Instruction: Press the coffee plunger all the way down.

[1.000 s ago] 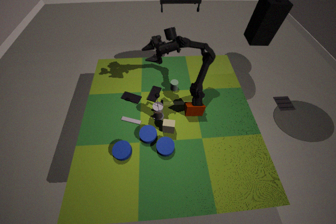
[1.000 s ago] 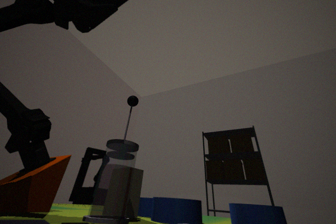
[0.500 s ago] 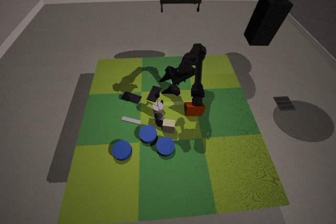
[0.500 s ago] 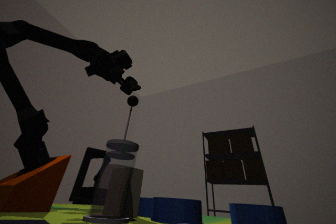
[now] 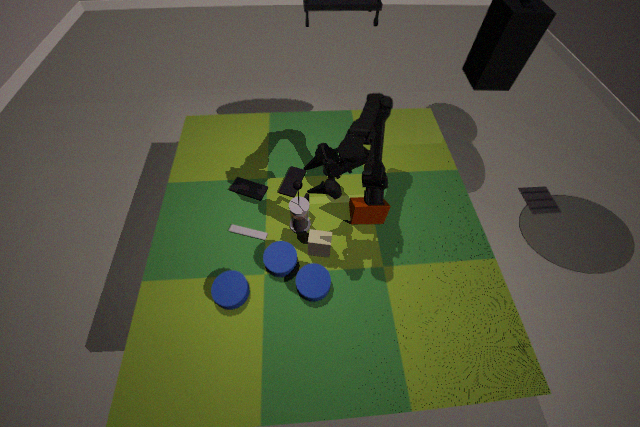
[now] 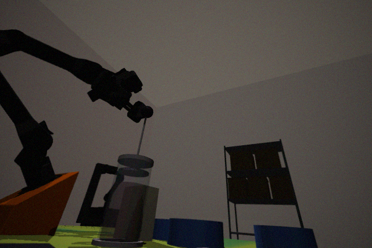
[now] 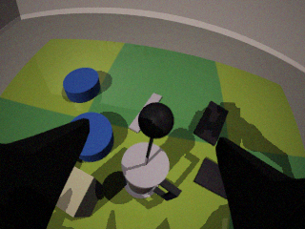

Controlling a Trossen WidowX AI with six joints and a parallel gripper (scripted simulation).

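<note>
Right now the coffee press is 160 mm below my gripper tip, 20 mm ahead of it and 10 mm to the right of it. Also, from my gripper tip: cream block (230 mm below, 110 mm to the left, 50 mm behind).
</note>
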